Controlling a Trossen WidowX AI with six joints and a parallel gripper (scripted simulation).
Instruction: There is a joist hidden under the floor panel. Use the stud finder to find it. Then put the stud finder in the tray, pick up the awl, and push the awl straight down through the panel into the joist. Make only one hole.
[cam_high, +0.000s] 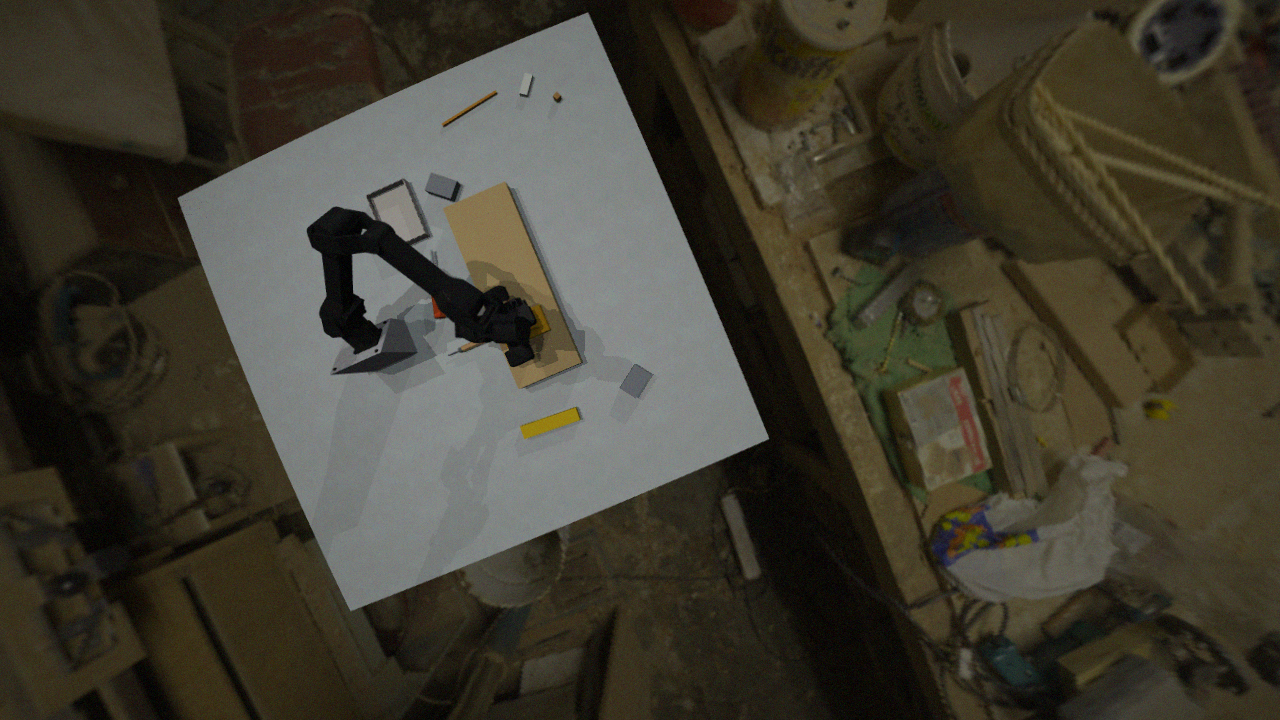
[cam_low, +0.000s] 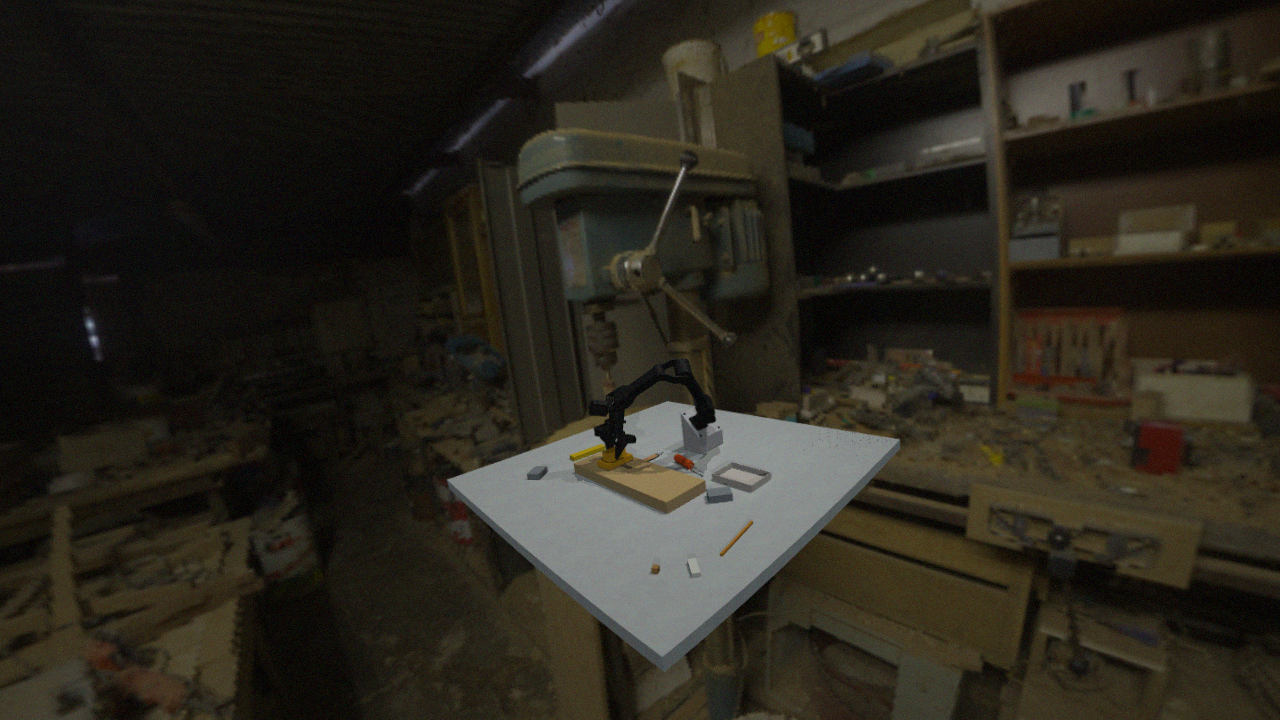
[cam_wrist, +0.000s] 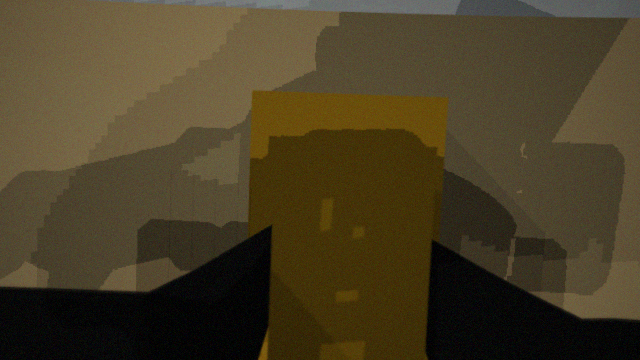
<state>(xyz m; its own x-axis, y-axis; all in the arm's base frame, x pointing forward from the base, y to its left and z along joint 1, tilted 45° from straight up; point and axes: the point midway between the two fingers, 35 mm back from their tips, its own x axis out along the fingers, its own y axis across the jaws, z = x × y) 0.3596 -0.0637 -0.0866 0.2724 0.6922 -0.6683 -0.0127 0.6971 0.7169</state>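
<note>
My gripper tip is 220 mm past the tray, 420 mm to the right of it and 50 mm above it. From my gripper tip the other things lie so: awl (190 mm behind, 20 mm to the left, 60 mm below); yellow bar (50 mm behind, 260 mm to the right, 60 mm below); stud finder (20 mm behind, 20 mm above).
</note>
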